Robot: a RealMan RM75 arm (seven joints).
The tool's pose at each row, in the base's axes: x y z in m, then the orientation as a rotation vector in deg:
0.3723 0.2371 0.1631 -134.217 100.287 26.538
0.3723 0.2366 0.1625 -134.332 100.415 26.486
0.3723 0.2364 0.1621 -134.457 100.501 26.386
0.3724 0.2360 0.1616 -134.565 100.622 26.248
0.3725 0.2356 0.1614 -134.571 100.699 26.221
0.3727 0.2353 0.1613 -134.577 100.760 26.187
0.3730 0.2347 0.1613 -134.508 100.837 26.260
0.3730 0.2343 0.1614 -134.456 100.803 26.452
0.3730 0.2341 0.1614 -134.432 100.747 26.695
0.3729 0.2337 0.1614 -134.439 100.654 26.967
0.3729 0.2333 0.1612 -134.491 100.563 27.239
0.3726 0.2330 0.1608 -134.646 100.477 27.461
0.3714 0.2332 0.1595 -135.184 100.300 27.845
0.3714 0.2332 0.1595 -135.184 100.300 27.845
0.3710 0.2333 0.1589 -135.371 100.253 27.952
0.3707 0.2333 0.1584 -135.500 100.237 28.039
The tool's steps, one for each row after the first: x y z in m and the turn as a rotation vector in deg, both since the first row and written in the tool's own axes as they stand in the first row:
0.0007 0.0001 0.0004 -0.091 0.135 0.042
0.0010 0.0002 0.0007 -0.150 0.281 0.052
0.0015 0.0002 0.0010 -0.190 0.448 0.085
0.0020 0.0002 0.0011 -0.206 0.493 0.129
0.0024 0.0001 0.0010 -0.213 0.535 0.162
0.0030 0.0000 0.0008 -0.231 0.495 0.234
0.0033 0.0001 0.0006 -0.284 0.369 0.244
0.0035 0.0001 0.0005 -0.374 0.227 0.236
0.0038 0.0003 0.0004 -0.487 0.074 0.200
0.0042 0.0005 0.0005 -0.630 -0.053 0.152
0.0046 0.0008 0.0008 -0.815 -0.099 0.075
0.0045 0.0018 0.0022 -1.302 -0.042 -0.151
0.0045 0.0018 0.0022 -1.302 -0.042 -0.151
0.0046 0.0022 0.0029 -1.463 -0.005 -0.222
0.0047 0.0024 0.0034 -1.586 0.022 -0.260

